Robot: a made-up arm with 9 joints.
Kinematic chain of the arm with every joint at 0, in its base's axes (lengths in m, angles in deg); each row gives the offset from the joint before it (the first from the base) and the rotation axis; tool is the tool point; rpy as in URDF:
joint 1: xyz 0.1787 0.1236 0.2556 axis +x
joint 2: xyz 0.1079 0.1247 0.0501 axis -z
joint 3: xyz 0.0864 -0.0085 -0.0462 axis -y
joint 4: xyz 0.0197 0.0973 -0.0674 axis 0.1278 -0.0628 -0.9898
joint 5: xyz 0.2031 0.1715 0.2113 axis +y
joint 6: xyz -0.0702 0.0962 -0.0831 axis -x
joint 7: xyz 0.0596 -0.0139 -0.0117 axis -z
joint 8: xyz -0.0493 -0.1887 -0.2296 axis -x
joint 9: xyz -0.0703 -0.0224 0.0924 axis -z
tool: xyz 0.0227 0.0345 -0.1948 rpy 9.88 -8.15 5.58
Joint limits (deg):
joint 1: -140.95..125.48
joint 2: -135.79..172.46
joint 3: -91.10..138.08
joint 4: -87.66..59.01
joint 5: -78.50..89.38
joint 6: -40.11..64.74
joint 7: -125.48..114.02
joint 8: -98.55..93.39
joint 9: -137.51..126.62
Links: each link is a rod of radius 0.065 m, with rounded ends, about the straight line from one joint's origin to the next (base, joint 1, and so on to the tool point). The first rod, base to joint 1, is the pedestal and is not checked.
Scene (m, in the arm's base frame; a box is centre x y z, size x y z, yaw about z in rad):
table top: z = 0
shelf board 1: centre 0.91 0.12 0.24 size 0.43 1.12 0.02 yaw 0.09
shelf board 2: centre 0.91 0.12 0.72 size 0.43 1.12 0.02 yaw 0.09
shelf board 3: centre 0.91 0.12 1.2 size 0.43 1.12 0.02 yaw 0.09
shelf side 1: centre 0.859 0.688 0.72 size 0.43 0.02 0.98 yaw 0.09
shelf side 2: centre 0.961 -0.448 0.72 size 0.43 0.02 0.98 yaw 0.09
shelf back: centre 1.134 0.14 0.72 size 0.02 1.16 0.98 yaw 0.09
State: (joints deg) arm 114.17 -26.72 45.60 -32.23 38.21 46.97 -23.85 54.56 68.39
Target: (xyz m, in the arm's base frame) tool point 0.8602 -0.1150 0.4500
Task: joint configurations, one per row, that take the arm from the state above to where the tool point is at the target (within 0.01 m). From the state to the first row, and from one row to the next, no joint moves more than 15 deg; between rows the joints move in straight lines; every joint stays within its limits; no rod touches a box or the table.
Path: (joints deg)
1: 115.71 -17.83 41.73 -29.53 27.58 40.08 -35.44 53.69 68.63
2: 117.25 -8.93 37.85 -26.83 16.95 33.19 -47.03 52.82 68.87
3: 118.79 -0.04 33.98 -24.12 6.33 26.31 -58.62 51.95 69.11
4: 120.33 8.85 30.11 -21.42 -4.30 19.42 -70.21 51.08 69.36

